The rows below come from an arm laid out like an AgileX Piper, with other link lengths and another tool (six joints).
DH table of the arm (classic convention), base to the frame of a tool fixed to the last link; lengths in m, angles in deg. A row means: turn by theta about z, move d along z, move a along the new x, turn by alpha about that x. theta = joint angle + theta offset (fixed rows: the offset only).
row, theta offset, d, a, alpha
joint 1, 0, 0.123, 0, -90
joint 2, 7.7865, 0, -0.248, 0
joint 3, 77.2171, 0, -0.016, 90
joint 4, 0, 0.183, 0, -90
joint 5, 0, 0, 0, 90
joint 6, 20.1, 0.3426, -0.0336, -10.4
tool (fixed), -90, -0.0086, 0, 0
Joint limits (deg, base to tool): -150..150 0..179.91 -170..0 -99.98..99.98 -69.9..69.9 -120..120
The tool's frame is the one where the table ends.
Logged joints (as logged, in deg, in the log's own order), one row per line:
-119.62, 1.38, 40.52, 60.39, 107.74, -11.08
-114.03, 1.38, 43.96, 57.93, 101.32, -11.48
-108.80, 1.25, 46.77, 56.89, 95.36, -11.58
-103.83, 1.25, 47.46, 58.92, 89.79, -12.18
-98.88, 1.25, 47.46, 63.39, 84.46, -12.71
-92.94, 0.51, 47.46, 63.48, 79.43, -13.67
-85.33, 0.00, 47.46, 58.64, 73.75, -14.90
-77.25, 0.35, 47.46, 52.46, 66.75, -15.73
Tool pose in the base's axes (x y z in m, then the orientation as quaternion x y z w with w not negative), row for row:
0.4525, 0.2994, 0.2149, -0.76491, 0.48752, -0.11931, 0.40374
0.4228, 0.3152, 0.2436, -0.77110, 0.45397, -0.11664, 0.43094
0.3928, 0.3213, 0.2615, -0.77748, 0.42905, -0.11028, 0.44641
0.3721, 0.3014, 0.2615, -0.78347, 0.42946, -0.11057, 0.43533
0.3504, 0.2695, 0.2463, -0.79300, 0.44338, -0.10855, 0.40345
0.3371, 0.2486, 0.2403, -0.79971, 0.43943, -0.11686, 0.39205
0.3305, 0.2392, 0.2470, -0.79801, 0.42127, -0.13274, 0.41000
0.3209, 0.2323, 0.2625, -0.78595, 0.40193, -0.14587, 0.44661
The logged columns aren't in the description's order. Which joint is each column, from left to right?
Columns, left to right: joint 3, joint 6, joint 1, joint 5, joint 2, joint 4.
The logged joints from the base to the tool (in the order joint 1, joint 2, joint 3, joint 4, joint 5, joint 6), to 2 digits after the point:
40.52, 107.74, -119.62, -11.08, 60.39, 1.38
43.96, 101.32, -114.03, -11.48, 57.93, 1.38
46.77, 95.36, -108.80, -11.58, 56.89, 1.25
47.46, 89.79, -103.83, -12.18, 58.92, 1.25
47.46, 84.46, -98.88, -12.71, 63.39, 1.25
47.46, 79.43, -92.94, -13.67, 63.48, 0.51
47.46, 73.75, -85.33, -14.90, 58.64, 0.00
47.46, 66.75, -77.25, -15.73, 52.46, 0.35

